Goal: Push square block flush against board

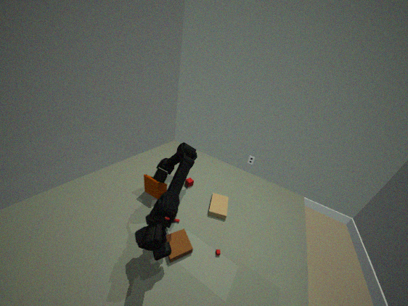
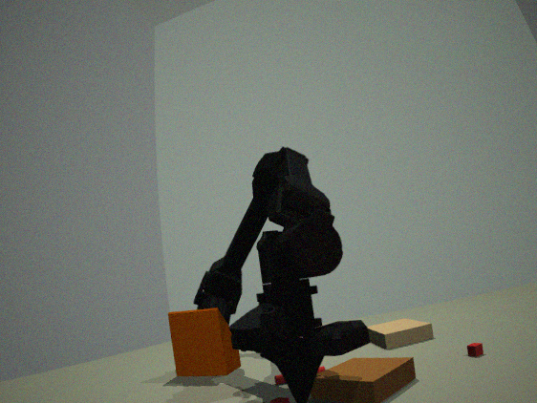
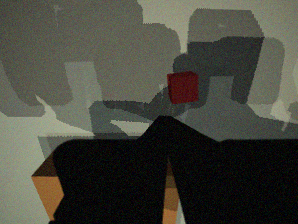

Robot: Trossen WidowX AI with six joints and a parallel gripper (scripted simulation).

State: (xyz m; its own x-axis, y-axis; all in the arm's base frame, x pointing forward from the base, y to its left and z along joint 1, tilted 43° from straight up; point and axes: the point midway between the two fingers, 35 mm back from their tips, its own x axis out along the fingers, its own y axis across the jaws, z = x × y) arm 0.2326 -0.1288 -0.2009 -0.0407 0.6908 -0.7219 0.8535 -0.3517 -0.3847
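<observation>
Right now my gripper tip is 70 mm short of the brown square block, 50 mm to the right of it and 10 mm below it. The rest, counted from my gripper tip: tan board: 360 mm to the left, 130 mm ahead, 10 mm above; then red rod: 130 mm to the left, 30 mm behind.
</observation>
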